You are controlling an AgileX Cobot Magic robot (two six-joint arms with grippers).
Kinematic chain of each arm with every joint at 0, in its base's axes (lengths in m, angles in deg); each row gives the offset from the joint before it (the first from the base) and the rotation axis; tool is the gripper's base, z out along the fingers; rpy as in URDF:
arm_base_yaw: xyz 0 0 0.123 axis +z
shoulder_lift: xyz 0 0 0 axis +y
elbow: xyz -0.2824 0 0.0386 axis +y
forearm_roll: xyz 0.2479 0 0.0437 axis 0.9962 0 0.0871
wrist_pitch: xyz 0 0 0 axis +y
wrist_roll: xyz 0.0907 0 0.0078 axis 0.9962 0 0.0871
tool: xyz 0 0 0 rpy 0 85 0
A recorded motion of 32 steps. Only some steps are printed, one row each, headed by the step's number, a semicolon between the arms.
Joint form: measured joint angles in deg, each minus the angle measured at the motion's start. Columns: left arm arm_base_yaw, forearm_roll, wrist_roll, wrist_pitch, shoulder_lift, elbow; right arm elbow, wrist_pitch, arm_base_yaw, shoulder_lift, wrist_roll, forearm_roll.
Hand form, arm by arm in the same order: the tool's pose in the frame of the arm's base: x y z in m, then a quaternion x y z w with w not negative. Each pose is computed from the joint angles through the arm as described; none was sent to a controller.
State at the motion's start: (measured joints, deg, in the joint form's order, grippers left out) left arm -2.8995 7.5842 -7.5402 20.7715 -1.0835 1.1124; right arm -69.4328 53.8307 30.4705 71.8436 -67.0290 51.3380
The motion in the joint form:
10: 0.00 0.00 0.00 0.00 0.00 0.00; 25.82 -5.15 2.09 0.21 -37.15 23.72
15: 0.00 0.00 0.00 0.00 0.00 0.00; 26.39 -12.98 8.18 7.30 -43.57 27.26
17: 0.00 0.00 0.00 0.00 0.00 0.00; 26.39 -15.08 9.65 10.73 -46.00 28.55
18: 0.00 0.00 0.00 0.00 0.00 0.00; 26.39 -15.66 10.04 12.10 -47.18 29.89
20: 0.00 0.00 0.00 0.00 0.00 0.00; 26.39 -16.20 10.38 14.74 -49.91 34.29
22: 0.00 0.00 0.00 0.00 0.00 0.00; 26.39 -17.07 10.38 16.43 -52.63 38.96
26: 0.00 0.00 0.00 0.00 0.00 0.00; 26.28 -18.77 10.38 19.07 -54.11 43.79
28: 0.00 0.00 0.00 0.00 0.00 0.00; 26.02 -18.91 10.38 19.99 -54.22 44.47
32: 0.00 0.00 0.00 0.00 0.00 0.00; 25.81 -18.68 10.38 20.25 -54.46 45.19
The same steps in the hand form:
10: 0.0525 0.0016 0.1752 0.00292 0.79661 0.00102 0.60448; 0.1638 0.1830 0.2838 -0.60798 0.59204 0.34512 0.40093
15: 0.0525 0.0016 0.1752 0.00292 0.79661 0.00102 0.60448; 0.1693 0.2103 0.2512 -0.62869 0.59621 0.32065 0.38271
17: 0.0525 0.0016 0.1752 0.00292 0.79661 0.00102 0.60448; 0.1730 0.2192 0.2355 -0.63634 0.60114 0.31215 0.36914
18: 0.0525 0.0016 0.1752 0.00292 0.79661 0.00102 0.60448; 0.1748 0.2226 0.2297 -0.63485 0.60467 0.31250 0.36562
20: 0.0525 0.0016 0.1752 0.00292 0.79661 0.00102 0.60448; 0.1794 0.2285 0.2199 -0.62129 0.61557 0.32104 0.36334
22: 0.0525 0.0016 0.1752 0.00292 0.79661 0.00102 0.60448; 0.1848 0.2319 0.2144 -0.60322 0.62741 0.32475 0.37016
26: 0.0525 0.0016 0.1752 0.00292 0.79661 0.00102 0.60448; 0.1927 0.2357 0.2035 -0.57569 0.65391 0.32511 0.36781
28: 0.0525 0.0016 0.1752 0.00292 0.79661 0.00102 0.60448; 0.1949 0.2372 0.2002 -0.57132 0.65905 0.32603 0.36463
32: 0.0525 0.0016 0.1752 0.00292 0.79661 0.00102 0.60448; 0.1958 0.2383 0.2004 -0.56790 0.65954 0.32938 0.36606

